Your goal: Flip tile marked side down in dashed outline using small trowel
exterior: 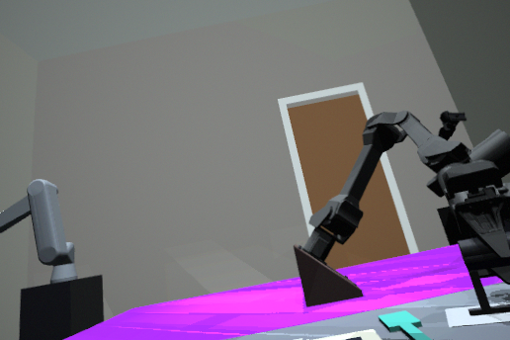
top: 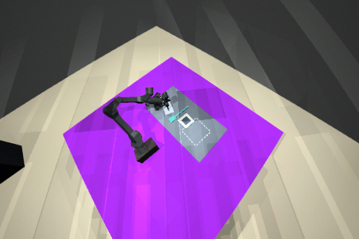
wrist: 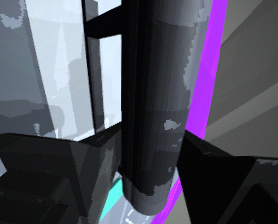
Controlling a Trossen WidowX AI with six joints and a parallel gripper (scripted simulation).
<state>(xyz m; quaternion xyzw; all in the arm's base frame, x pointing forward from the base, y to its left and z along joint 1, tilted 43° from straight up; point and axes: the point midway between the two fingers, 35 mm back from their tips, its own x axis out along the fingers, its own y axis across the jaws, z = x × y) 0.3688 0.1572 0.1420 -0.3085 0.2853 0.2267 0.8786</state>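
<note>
Now: the teal trowel 12 cm to the right of my gripper tip, 5 cm below it and 2 cm behind it. From my gripper tip the other things lie so: grey mat 18 cm to the right, 7 cm below, 1 cm ahead; then white tile 21 cm to the right, 5 cm below.
</note>
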